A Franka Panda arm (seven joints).
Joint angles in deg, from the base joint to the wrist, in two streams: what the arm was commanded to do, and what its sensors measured. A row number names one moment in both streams.
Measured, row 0: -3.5, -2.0, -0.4, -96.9, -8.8, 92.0, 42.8
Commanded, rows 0 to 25: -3.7, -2.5, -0.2, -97.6, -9.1, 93.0, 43.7; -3.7, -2.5, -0.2, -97.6, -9.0, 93.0, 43.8; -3.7, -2.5, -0.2, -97.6, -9.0, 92.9, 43.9; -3.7, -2.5, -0.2, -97.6, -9.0, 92.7, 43.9; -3.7, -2.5, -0.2, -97.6, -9.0, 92.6, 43.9; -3.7, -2.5, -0.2, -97.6, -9.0, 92.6, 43.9; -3.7, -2.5, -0.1, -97.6, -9.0, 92.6, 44.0; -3.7, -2.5, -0.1, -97.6, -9.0, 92.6, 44.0; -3.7, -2.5, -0.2, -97.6, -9.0, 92.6, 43.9; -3.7, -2.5, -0.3, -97.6, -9.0, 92.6, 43.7; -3.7, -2.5, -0.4, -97.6, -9.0, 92.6, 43.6; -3.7, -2.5, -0.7, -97.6, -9.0, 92.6, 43.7; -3.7, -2.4, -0.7, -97.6, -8.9, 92.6, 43.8; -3.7, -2.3, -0.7, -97.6, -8.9, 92.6, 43.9; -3.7, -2.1, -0.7, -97.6, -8.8, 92.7, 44.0; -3.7, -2.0, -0.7, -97.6, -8.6, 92.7, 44.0; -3.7, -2.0, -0.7, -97.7, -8.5, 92.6, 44.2; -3.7, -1.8, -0.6, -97.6, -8.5, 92.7, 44.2; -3.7, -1.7, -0.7, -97.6, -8.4, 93.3, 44.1; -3.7, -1.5, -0.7, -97.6, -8.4, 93.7, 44.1; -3.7, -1.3, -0.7, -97.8, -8.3, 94.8, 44.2; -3.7, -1.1, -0.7, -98.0, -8.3, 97.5, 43.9; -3.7, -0.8, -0.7, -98.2, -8.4, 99.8, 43.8; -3.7, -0.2, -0.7, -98.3, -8.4, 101.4, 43.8; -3.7, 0.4, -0.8, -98.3, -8.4, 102.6, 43.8; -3.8, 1.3, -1.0, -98.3, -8.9, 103.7, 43.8
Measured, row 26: -3.6, -0.1, -0.9, -97.4, -8.8, 99.7, 42.9
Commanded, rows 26 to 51: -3.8, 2.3, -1.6, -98.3, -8.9, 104.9, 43.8; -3.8, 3.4, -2.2, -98.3, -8.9, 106.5, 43.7; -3.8, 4.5, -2.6, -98.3, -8.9, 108.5, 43.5; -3.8, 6.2, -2.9, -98.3, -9.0, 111.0, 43.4; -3.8, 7.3, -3.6, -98.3, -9.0, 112.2, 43.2; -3.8, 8.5, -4.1, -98.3, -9.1, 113.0, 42.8; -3.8, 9.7, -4.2, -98.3, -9.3, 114.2, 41.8; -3.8, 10.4, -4.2, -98.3, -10.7, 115.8, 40.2; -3.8, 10.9, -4.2, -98.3, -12.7, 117.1, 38.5; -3.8, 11.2, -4.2, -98.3, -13.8, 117.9, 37.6; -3.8, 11.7, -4.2, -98.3, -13.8, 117.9, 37.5; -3.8, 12.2, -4.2, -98.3, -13.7, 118.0, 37.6; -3.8, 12.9, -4.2, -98.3, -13.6, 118.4, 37.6; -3.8, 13.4, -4.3, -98.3, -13.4, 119.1, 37.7; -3.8, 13.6, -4.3, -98.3, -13.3, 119.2, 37.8; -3.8, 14.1, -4.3, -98.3, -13.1, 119.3, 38.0; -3.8, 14.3, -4.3, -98.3, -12.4, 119.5, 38.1; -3.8, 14.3, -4.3, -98.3, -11.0, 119.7, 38.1; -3.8, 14.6, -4.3, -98.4, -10.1, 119.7, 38.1; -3.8, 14.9, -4.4, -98.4, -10.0, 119.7, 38.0; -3.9, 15.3, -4.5, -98.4, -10.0, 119.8, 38.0; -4.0, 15.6, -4.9, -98.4, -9.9, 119.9, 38.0; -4.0, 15.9, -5.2, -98.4, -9.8, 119.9, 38.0; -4.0, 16.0, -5.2, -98.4, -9.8, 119.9, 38.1; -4.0, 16.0, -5.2, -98.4, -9.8, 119.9, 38.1; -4.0, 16.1, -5.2, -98.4, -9.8, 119.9, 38.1
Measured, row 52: -3.9, 15.5, -4.9, -98.5, -10.5, 118.6, 38.3
